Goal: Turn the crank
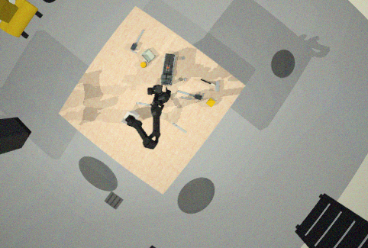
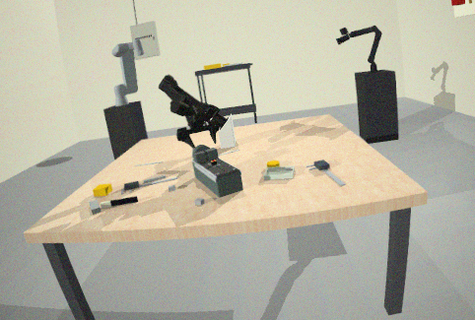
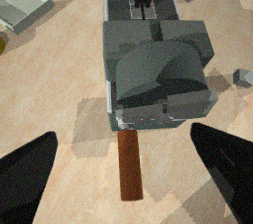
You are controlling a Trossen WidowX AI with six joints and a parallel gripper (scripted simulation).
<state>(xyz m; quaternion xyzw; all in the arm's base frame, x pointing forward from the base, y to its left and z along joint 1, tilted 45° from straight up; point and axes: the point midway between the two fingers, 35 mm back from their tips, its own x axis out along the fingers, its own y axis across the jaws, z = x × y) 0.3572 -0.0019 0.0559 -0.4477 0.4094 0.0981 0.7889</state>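
My gripper tip is 20 mm above the crank, 10 mm to the left of it and 10 mm short of it. The rest, counted from my gripper tip: red pointer: 160 mm ahead, 60 mm to the left, 20 mm below; brown crank handle: 20 mm below, 10 mm to the right, 10 mm behind; yellow disc: 260 mm to the left, 100 mm below, 40 mm ahead.
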